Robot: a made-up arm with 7 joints. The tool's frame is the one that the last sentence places.
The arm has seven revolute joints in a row. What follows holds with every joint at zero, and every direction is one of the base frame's.
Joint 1 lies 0.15 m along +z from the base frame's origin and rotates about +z.
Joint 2 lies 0.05 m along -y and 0.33 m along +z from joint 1 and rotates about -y.
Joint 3 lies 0.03 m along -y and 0.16 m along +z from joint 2 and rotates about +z.
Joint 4 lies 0.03 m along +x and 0.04 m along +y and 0.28 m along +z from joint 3 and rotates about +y.
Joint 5 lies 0.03 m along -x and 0.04 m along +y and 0.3 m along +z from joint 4 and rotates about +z.
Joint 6 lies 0.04 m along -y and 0.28 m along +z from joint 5 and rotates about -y.
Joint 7 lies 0.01 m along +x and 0.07 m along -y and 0.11 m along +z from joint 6 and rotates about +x.
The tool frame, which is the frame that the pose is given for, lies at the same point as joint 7; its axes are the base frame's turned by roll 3.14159, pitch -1.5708 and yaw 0 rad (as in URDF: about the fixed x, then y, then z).
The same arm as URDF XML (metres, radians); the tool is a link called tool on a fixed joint. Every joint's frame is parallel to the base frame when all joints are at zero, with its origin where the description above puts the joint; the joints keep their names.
<robot name="arm">
<joint name="joint 1" type="continuous"><parent link="base_link"/><child link="link1"/><origin xyz="0 0 0.15" rpy="0 0 0"/><axis xyz="0 0 1"/></joint>
<joint name="joint 2" type="continuous"><parent link="link1"/><child link="link2"/><origin xyz="0 -0.05 0.33" rpy="0 0 0"/><axis xyz="0 -1 0"/></joint>
<joint name="joint 3" type="continuous"><parent link="link2"/><child link="link3"/><origin xyz="0 -0.03 0.16" rpy="0 0 0"/><axis xyz="0 0 1"/></joint>
<joint name="joint 4" type="continuous"><parent link="link3"/><child link="link4"/><origin xyz="0.03 0.04 0.28" rpy="0 0 0"/><axis xyz="0 1 0"/></joint>
<joint name="joint 5" type="continuous"><parent link="link4"/><child link="link5"/><origin xyz="-0.03 0.04 0.3" rpy="0 0 0"/><axis xyz="0 0 1"/></joint>
<joint name="joint 6" type="continuous"><parent link="link5"/><child link="link6"/><origin xyz="0 -0.04 0.28" rpy="0 0 0"/><axis xyz="0 -1 0"/></joint>
<joint name="joint 7" type="continuous"><parent link="link6"/><child link="link7"/><origin xyz="0.01 -0.07 0.11" rpy="0 0 0"/><axis xyz="1 0 0"/></joint>
<joint name="tool_joint" type="fixed"><parent link="link7"/><child link="tool"/><origin xyz="0 0 0" rpy="3.1416 -1.5708 0"/></joint>
<link name="base_link"/>
<link name="link1"/>
<link name="link2"/>
<link name="link3"/>
<link name="link4"/>
<link name="link5"/>
<link name="link6"/>
<link name="link7"/>
<link name="tool"/>
</robot>

